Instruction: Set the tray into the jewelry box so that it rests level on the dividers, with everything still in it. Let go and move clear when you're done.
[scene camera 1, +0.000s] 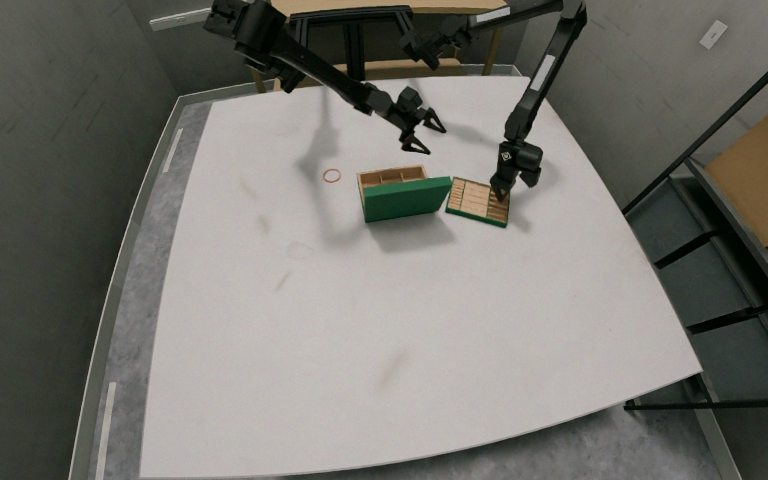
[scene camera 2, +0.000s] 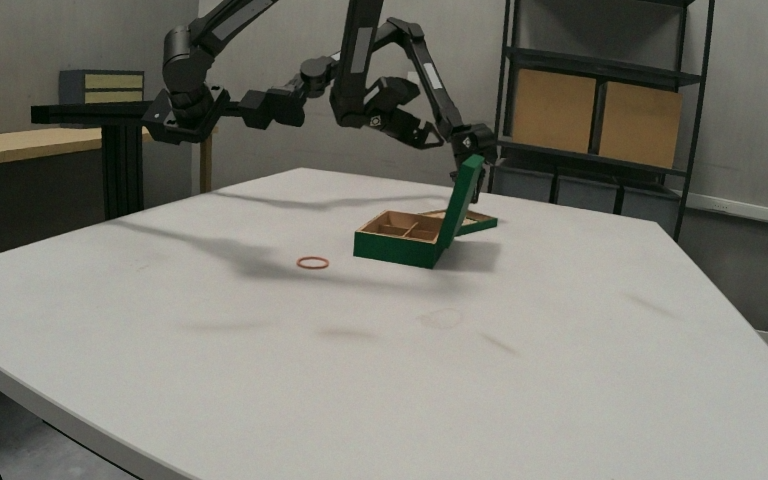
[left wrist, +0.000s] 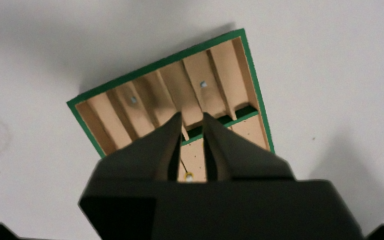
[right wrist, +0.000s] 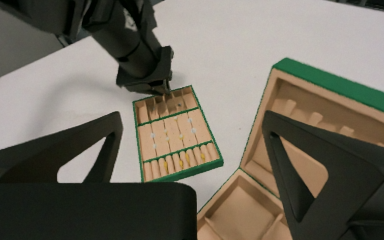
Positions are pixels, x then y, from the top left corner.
right gripper: scene camera 1; scene camera 2 431, 139; right wrist; not seen in the left wrist view (out of frame)
same spot on right gripper: (right wrist: 40, 199) = (scene camera 1: 424, 113)
